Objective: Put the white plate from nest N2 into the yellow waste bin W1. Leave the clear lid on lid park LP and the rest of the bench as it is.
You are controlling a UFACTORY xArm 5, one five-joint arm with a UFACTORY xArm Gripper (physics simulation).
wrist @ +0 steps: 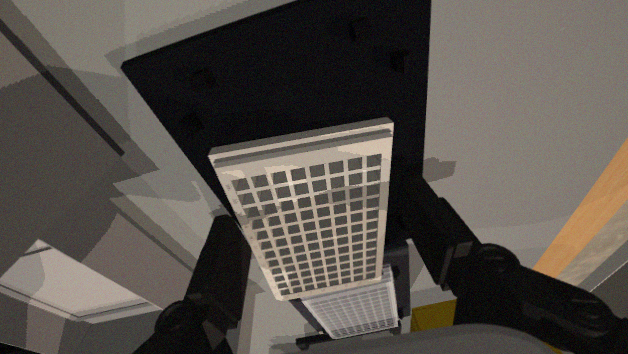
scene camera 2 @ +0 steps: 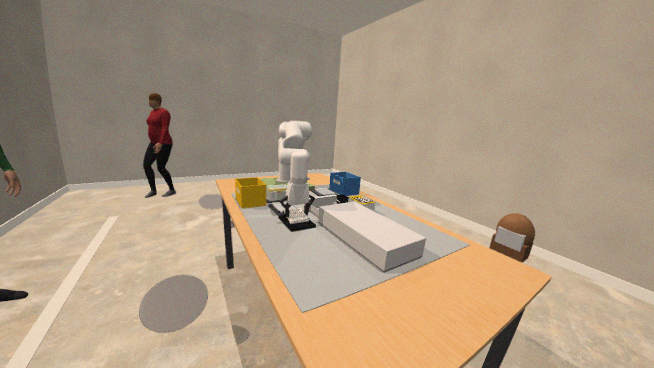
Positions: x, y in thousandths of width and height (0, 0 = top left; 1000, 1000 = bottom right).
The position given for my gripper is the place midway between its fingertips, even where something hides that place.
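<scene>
The wrist view gives me my gripper (wrist: 510, 609), a white plate (wrist: 499, 581) and another white plate (wrist: 587, 871), plus a long pale box (wrist: 131, 767) and a grey mat (wrist: 827, 338). Scene camera 2 has the box (scene camera 2: 591, 664) too, and the mat (scene camera 2: 485, 730) as well.
</scene>
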